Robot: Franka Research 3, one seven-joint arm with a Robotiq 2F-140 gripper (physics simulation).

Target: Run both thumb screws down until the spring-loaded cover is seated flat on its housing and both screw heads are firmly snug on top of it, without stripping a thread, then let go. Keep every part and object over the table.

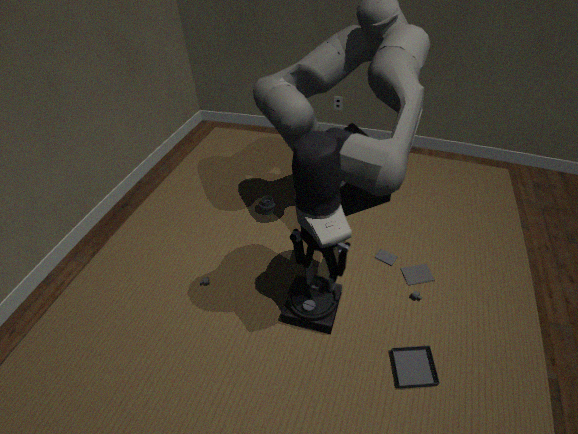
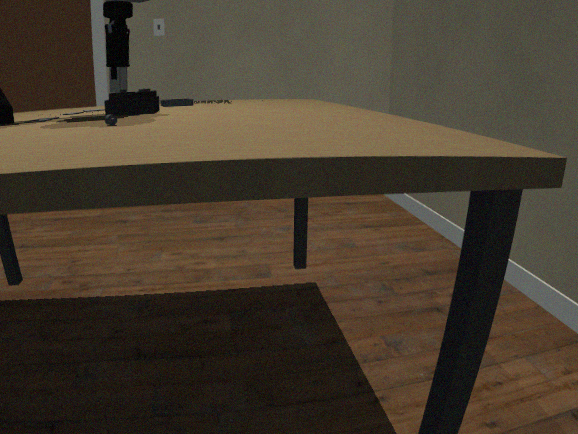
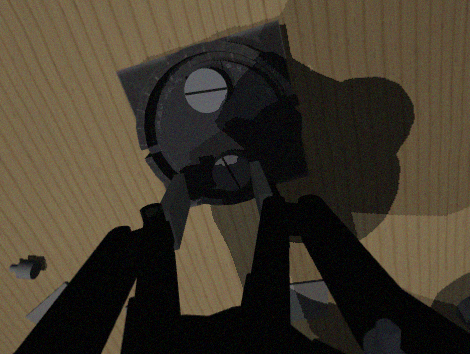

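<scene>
The dark square housing [image 1: 305,321] [image 2: 132,103] [image 3: 134,82] stands on the table with the round dark cover [image 3: 175,120] on top. One pale slotted screw head [image 1: 309,304] [image 3: 205,90] is uncovered, on the side away from the gripper. The other slotted screw head [image 3: 231,172] lies mostly in shadow. My gripper [image 1: 322,286] [image 2: 118,91] [image 3: 219,183] points down over that shaded screw, its fingers partly open, one on each side of the head, with no grip on it. Whether the cover is flat and the heads touch it cannot be told; shadow hides part of the cover.
A black-rimmed tray [image 1: 436,367] lies at the front right. Two flat grey plates [image 1: 386,257] [image 1: 417,274] and a small part [image 1: 416,296] [image 3: 27,268] lie right of the housing. Another small part [image 1: 205,281] lies left, and a round part [image 1: 266,204] farther back.
</scene>
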